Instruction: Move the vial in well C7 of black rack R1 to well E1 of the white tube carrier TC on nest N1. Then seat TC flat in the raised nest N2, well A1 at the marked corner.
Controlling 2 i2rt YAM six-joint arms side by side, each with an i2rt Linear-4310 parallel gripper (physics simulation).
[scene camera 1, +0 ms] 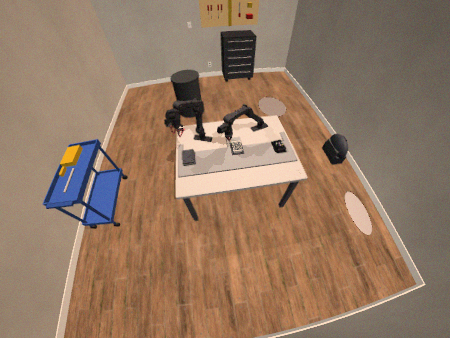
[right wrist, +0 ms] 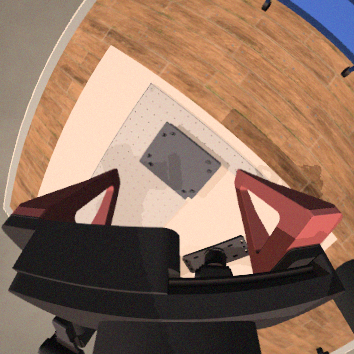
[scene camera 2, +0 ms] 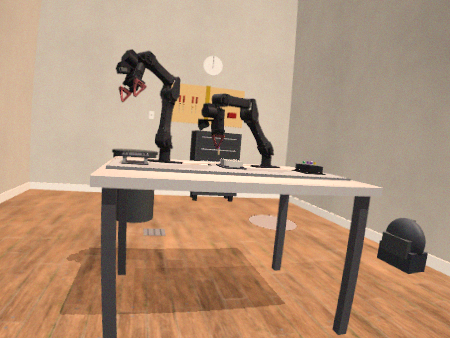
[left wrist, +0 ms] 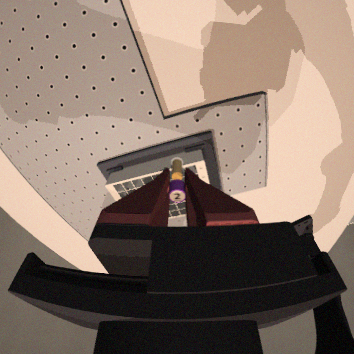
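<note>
A vial with a purple band and a cap marked 2 (left wrist: 177, 188) (scene camera 2: 218, 150) is held upright between the fingers of my left gripper (scene camera 1: 228, 140) (scene camera 2: 218, 145) (left wrist: 176, 174). It is above the white tube carrier TC (scene camera 1: 236, 146) (scene camera 2: 232, 163) (left wrist: 202, 168); the exact well under it cannot be told. TC sits on the dark nest N1 (left wrist: 216, 162). Black rack R1 (scene camera 1: 279, 146) (scene camera 2: 309, 169) holds several coloured caps. The raised nest N2 (scene camera 1: 188, 158) (scene camera 2: 135, 152) (right wrist: 180, 160) bears nothing. My right gripper (scene camera 1: 177, 132) (scene camera 2: 130, 96) (right wrist: 176, 174) is open, high above the table.
A grey perforated board (scene camera 1: 215, 162) (left wrist: 75, 65) (right wrist: 125, 140) lies on the white table (scene camera 1: 240, 184) (scene camera 2: 235, 183) under the racks and nests. R1 is at the right of the scene pictures, N2 at the left. A blue cart (scene camera 1: 102, 197) stands left of the table.
</note>
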